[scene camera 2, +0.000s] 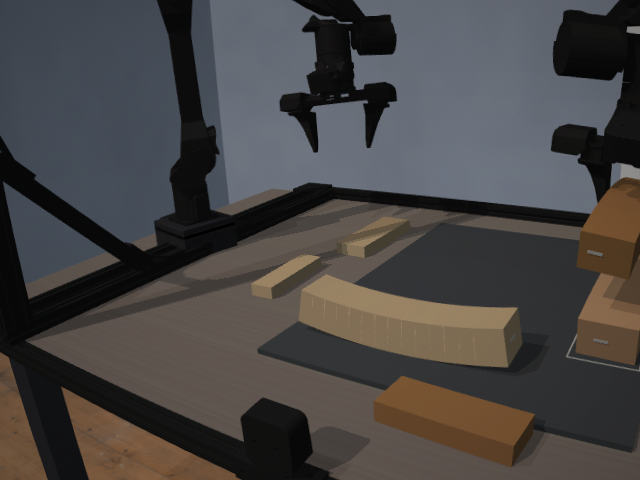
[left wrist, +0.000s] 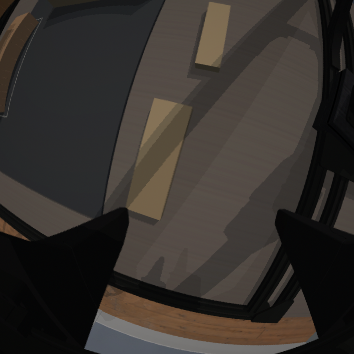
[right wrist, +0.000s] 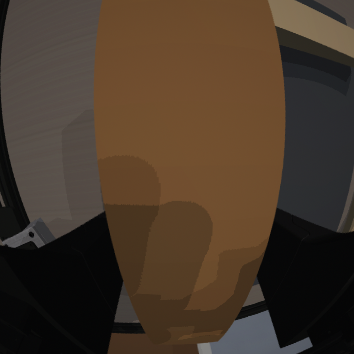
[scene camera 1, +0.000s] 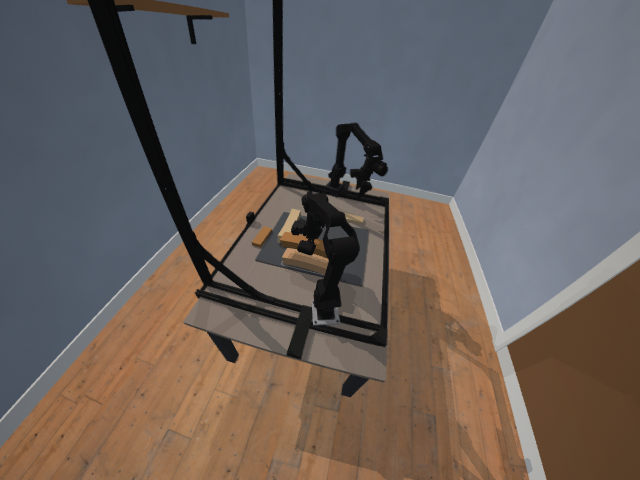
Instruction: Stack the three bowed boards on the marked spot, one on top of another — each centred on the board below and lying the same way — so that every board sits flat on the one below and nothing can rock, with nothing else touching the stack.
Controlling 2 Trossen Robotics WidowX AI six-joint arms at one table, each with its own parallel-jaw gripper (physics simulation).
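Places are measured from the left arm's base along level axes (x left, y back, z up), in millimetres.
Pixels of known places: left gripper, fingertip midpoint: (scene camera 2: 341,150) (left wrist: 205,217) (scene camera 1: 357,193); right gripper, fingertip midpoint: (right wrist: 185,203); left arm's base at its link origin: (scene camera 2: 193,218) (scene camera 1: 334,185); right arm's base at its link origin: (scene camera 1: 325,311).
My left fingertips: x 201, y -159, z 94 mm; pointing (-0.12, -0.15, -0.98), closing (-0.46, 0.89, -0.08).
Note:
For each thing: its top centre in the pictures, then the offset to it from my left fingertips. "spot": a spot on its surface instead. Level surfaces: height alone.
- brown bowed board at its top centre: (right wrist: 202,254) (scene camera 2: 630,191) (scene camera 1: 310,240) dx -45, dy -491, dz +11 mm
- dark mat at its surface level: dz -140 mm
- light orange board at its top centre: (scene camera 2: 630,272) (scene camera 1: 309,257) dx -38, dy -498, dz -85 mm
- thin white outline at a spot on its surface: (left wrist: 22,67) spot: dx -36, dy -439, dz -139 mm
- long pale bowed board at its top centre: (scene camera 2: 402,298) (right wrist: 332,27) (scene camera 1: 290,221) dx -243, dy -327, dz -88 mm
- flat brown block at its top centre: (scene camera 2: 453,408) (scene camera 1: 262,235) dx -330, dy -455, dz -124 mm
- table at its surface level: dz -146 mm
My right gripper (scene camera 1: 306,244) (right wrist: 185,203) is shut on a brown bowed board (scene camera 1: 298,239) (right wrist: 189,123) and holds it low over the dark mat (scene camera 1: 270,252) (scene camera 2: 470,267) (left wrist: 70,105) (right wrist: 316,147). A light orange board (scene camera 1: 305,261) lies on the mat just in front of it. In the left wrist view a brown board (left wrist: 12,56) lies beside a thin white outline (left wrist: 22,67). A long pale bowed board (scene camera 1: 289,223) (scene camera 2: 409,324) (right wrist: 316,31) lies on the mat's edge. My left gripper (scene camera 1: 364,186) (scene camera 2: 342,129) (left wrist: 205,217) is open and empty, high over the table's back.
A flat brown block (scene camera 1: 262,236) (scene camera 2: 456,419) lies off the mat. Two small pale blocks (scene camera 2: 285,276) (scene camera 2: 372,236) (left wrist: 159,158) (left wrist: 212,35) lie on the table (scene camera 1: 270,281) (scene camera 2: 199,343) under my left gripper. A black frame (scene camera 1: 385,267) rims the table.

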